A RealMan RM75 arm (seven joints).
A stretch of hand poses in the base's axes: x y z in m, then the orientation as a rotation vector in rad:
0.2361, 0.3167, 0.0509, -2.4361, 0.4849, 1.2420
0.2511, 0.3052, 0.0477, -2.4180, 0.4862, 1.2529
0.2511, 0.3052, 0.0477, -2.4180, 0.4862, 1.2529
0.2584, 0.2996, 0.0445, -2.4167, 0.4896, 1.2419
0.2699, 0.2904, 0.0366, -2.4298, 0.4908, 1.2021
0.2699, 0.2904, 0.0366, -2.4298, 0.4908, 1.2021
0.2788, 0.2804, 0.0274, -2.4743, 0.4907, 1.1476
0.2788, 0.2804, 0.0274, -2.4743, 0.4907, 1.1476
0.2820, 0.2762, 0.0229, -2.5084, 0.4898, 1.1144
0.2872, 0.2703, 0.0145, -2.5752, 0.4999, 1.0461
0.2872, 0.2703, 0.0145, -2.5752, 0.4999, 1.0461
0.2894, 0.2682, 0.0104, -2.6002, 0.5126, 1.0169
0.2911, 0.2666, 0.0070, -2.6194, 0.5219, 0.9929
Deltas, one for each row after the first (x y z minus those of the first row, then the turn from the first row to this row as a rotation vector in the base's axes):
0.0150, -0.0115, -0.0032, 0.0114, 0.0109, -0.0058
0.0150, -0.0115, -0.0032, 0.0114, 0.0109, -0.0058
0.0223, -0.0171, -0.0064, 0.0134, 0.0041, -0.0116
0.0338, -0.0263, -0.0143, 0.0110, -0.0252, -0.0182
0.0338, -0.0263, -0.0143, 0.0110, -0.0252, -0.0182
0.0427, -0.0363, -0.0235, -0.0138, -0.0698, -0.0133
0.0427, -0.0363, -0.0235, -0.0138, -0.0698, -0.0133
0.0459, -0.0405, -0.0280, -0.0347, -0.0979, -0.0062
0.0511, -0.0464, -0.0364, -0.0819, -0.1521, 0.0012
0.0511, -0.0464, -0.0364, -0.0819, -0.1521, 0.0012
0.0533, -0.0485, -0.0405, -0.1035, -0.1729, -0.0014
0.0550, -0.0501, -0.0439, -0.1198, -0.1899, -0.0034

